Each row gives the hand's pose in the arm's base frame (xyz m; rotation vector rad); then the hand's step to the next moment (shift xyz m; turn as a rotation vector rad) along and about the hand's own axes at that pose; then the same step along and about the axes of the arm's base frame.
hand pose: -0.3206 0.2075 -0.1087 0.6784 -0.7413 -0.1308
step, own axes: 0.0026 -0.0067 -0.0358 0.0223 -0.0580 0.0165
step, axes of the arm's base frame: 0.0264 0.0126 -0.0218 0.0126 -0.0615 -0.0137
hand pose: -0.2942 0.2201 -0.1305 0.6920 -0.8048 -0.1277
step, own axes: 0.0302 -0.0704 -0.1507 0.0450 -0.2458 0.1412
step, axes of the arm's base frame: 0.1370 0.0131 -0.0981 -0.0310 -0.2802 -0.0541
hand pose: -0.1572 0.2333 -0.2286 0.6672 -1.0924 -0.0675
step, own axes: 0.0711 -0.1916 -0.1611 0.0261 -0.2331 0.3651
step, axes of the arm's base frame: 0.2199 -0.1050 -0.0913 -0.2307 -0.3675 0.0018
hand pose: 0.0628 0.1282 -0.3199 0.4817 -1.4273 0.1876
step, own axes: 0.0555 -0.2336 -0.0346 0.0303 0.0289 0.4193
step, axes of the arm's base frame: 0.1343 -0.2020 0.0035 -0.3854 -0.1581 0.0637
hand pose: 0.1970 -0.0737 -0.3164 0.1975 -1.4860 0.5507
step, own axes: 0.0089 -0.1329 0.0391 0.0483 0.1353 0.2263
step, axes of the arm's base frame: 0.0268 -0.1303 0.0397 -0.2637 0.0251 0.0409
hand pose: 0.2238 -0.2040 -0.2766 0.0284 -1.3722 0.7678
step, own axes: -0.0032 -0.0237 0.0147 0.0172 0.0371 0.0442
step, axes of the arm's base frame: -0.0007 -0.0261 0.0103 -0.0569 0.0167 0.0105
